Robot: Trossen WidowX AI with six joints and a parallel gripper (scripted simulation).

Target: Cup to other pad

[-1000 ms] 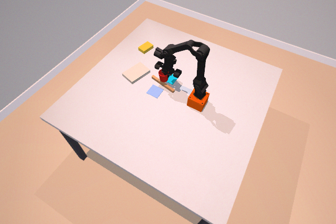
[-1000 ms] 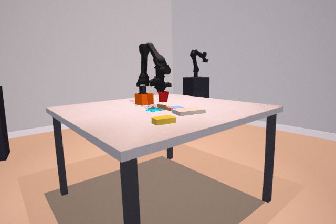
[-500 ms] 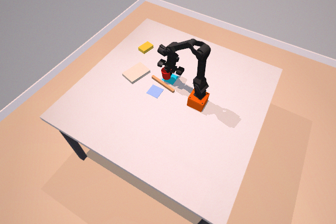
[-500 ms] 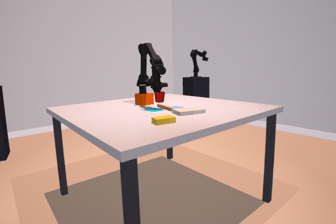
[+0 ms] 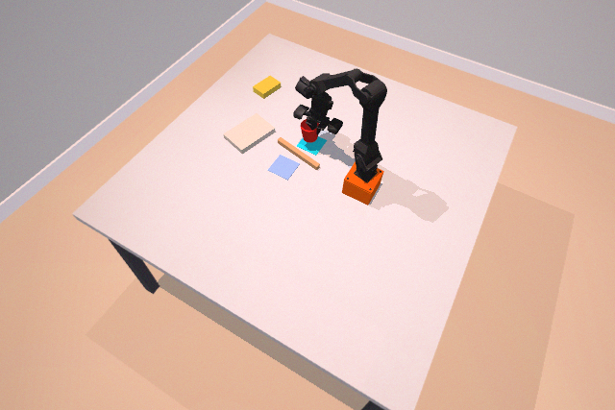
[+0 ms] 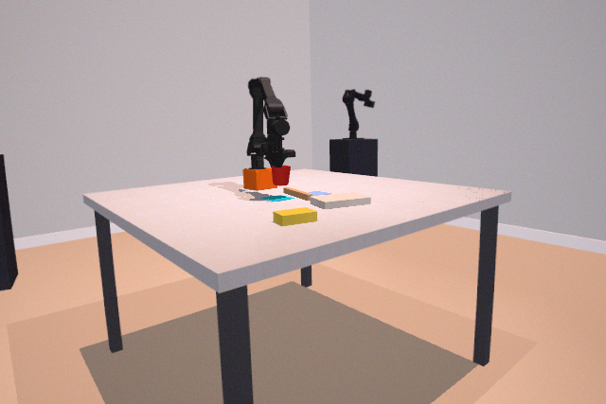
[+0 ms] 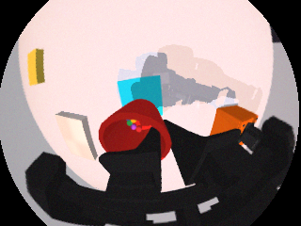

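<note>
My gripper tip is 30 mm short of the wooden bar, 80 mm to the right of it and 90 mm above it. Also, from my gripper tip: beige slab: 260 mm ahead, 130 mm to the left, 80 mm below; then red cup: 30 mm ahead, 10 mm to the left; then pale blue pad: 30 mm ahead, 160 mm to the left, 100 mm below.
</note>
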